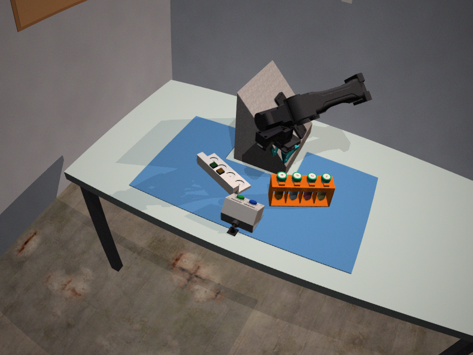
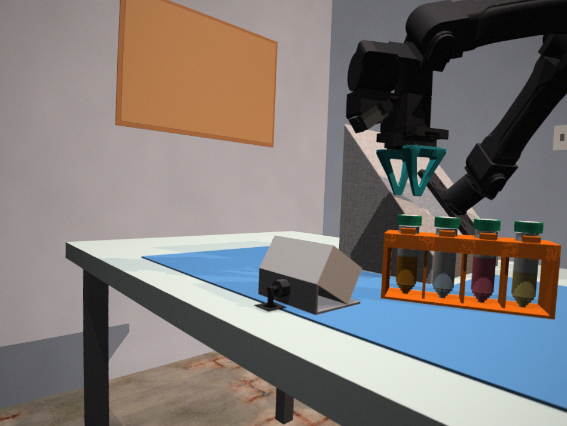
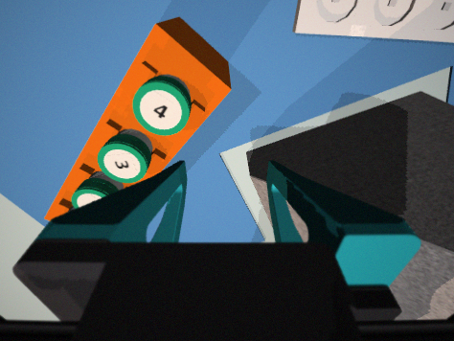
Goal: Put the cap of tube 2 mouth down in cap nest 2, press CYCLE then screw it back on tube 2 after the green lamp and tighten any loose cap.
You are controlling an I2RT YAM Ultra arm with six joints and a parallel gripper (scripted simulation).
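Now: the cap 4 40 mm below my hand, 40 mm ahead of it and 30 mm to the left of it. From my hand the other things lie so: cap 3 (70 mm to the left, 40 mm below, 10 mm ahead); cap 2 (120 mm to the left, 40 mm below, 10 mm behind); cap 1 (170 mm to the left, 40 mm below, 30 mm behind).
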